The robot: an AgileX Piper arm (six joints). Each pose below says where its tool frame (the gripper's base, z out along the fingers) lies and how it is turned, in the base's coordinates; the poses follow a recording.
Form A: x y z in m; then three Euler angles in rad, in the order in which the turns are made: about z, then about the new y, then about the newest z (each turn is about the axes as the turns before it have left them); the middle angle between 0 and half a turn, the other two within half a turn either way.
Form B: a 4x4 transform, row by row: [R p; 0 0 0 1], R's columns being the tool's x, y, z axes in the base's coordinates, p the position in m. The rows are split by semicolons. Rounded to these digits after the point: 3 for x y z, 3 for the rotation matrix.
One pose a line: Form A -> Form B
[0.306 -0.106 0.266 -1.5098 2.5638 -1.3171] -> -0.979 0.201 0.033 0.306; 0.151 0.825 -0.545 -0.106; -0.137 -0.529 -0.838 0.266; 0 0 0 1
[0.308 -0.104 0.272 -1.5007 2.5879 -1.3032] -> -0.978 0.206 0.037 0.308; 0.157 0.837 -0.525 -0.104; -0.139 -0.507 -0.851 0.272; 0 0 0 1
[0.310 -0.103 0.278 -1.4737 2.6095 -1.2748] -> -0.976 0.210 0.049 0.310; 0.157 0.849 -0.505 -0.103; -0.148 -0.485 -0.862 0.278; 0 0 0 1
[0.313 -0.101 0.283 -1.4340 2.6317 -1.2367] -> -0.975 0.212 0.067 0.313; 0.155 0.862 -0.484 -0.101; -0.160 -0.461 -0.873 0.283; 0 0 0 1
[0.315 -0.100 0.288 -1.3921 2.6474 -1.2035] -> -0.975 0.207 0.084 0.315; 0.145 0.872 -0.467 -0.100; -0.170 -0.443 -0.880 0.288; 0 0 0 1
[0.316 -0.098 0.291 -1.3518 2.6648 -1.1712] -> -0.974 0.202 0.100 0.316; 0.137 0.883 -0.448 -0.098; -0.179 -0.423 -0.888 0.291; 0 0 0 1
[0.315 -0.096 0.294 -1.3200 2.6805 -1.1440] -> -0.974 0.199 0.110 0.315; 0.133 0.892 -0.431 -0.096; -0.184 -0.405 -0.896 0.294; 0 0 0 1
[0.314 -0.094 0.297 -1.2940 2.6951 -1.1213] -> -0.973 0.196 0.118 0.314; 0.131 0.900 -0.415 -0.094; -0.188 -0.389 -0.902 0.297; 0 0 0 1
